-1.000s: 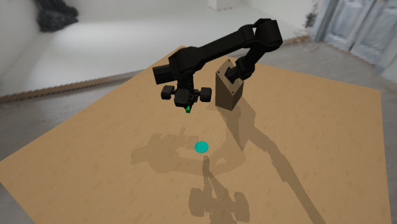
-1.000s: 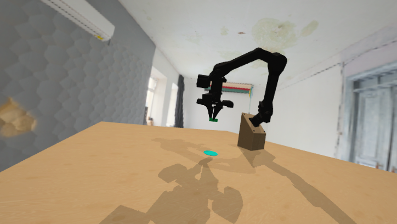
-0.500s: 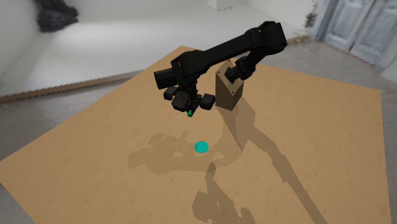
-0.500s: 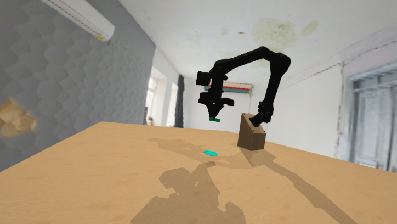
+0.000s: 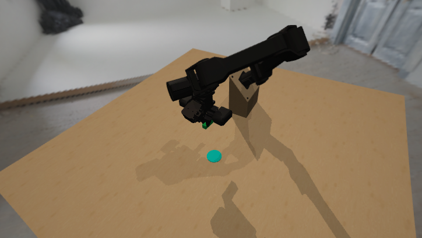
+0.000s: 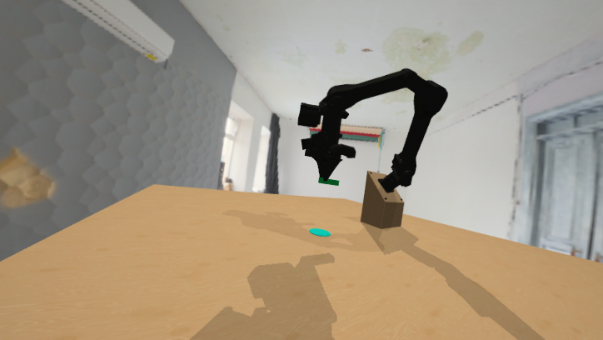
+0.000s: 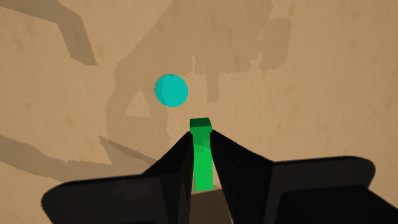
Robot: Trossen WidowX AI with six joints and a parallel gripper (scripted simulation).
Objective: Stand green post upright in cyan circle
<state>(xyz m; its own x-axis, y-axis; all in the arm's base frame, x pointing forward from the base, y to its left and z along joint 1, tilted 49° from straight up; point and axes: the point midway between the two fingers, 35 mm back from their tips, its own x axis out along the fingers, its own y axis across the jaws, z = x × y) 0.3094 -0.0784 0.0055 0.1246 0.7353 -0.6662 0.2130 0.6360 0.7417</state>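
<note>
Now: gripper tip 140 mm above the cyan circle, 40 mm to the right of it and 20 mm short of it. Also, from my gripper tip: green post 20 mm behind.
</note>
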